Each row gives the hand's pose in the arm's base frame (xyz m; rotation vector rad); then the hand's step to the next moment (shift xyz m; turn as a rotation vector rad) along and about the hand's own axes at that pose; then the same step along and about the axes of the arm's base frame.
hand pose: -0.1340 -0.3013 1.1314 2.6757 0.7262 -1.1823
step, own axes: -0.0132 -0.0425 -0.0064 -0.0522 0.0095 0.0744
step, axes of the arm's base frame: -0.0236 0.0342 0.0171 -0.0750 -0.0504 -0.0139
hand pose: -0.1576 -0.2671 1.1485 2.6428 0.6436 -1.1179
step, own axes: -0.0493 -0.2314 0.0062 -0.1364 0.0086 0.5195
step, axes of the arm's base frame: -0.1421 0.1872 0.0278 -0.4091 -0.2291 -0.2621
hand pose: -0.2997 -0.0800 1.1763 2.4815 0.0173 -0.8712
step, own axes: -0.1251 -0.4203 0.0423 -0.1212 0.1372 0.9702
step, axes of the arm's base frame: -0.1970 0.3656 -0.1470 -0.6370 -0.5535 -0.5126
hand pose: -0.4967 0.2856 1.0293 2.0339 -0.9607 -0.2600
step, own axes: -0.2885 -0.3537 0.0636 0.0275 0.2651 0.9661
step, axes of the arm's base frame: -0.0389 0.2886 -0.3572 -0.6019 -0.7010 -0.3881
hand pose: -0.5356 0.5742 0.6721 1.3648 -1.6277 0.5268
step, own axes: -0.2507 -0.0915 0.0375 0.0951 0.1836 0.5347
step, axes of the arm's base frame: 0.0624 0.0778 -0.2504 -0.3646 -0.4199 -0.1391
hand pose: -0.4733 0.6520 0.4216 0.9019 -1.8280 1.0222
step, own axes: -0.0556 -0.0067 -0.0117 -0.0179 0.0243 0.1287
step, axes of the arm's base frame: 0.0313 0.0179 -0.0444 -0.0545 -0.1018 -0.0644
